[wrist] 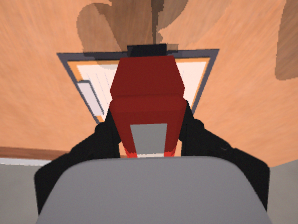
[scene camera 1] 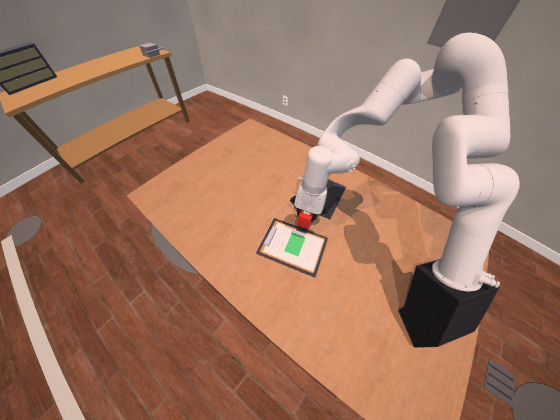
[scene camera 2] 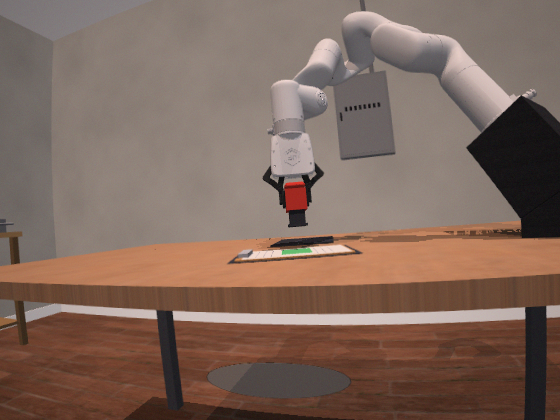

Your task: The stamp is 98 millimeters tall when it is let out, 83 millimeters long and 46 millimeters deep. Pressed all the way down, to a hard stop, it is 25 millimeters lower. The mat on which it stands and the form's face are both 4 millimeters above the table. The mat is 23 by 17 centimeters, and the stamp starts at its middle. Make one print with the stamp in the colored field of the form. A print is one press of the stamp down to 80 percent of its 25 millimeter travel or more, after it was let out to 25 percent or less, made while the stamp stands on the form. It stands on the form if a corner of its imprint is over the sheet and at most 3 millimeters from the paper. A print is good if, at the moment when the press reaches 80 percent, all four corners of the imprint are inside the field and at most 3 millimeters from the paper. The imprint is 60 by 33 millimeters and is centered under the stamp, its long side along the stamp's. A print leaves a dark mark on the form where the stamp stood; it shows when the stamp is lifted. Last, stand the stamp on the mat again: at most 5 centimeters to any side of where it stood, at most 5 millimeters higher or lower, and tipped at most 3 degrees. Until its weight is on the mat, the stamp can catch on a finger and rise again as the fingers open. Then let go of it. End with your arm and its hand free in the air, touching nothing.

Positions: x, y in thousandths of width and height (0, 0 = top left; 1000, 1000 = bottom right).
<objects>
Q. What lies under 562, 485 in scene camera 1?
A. My gripper.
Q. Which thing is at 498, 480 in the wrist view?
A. A stamp.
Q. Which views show my gripper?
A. The wrist view, scene camera 1 and scene camera 2: all of them.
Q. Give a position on a form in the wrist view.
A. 310, 328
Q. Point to a form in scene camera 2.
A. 440, 611
</objects>
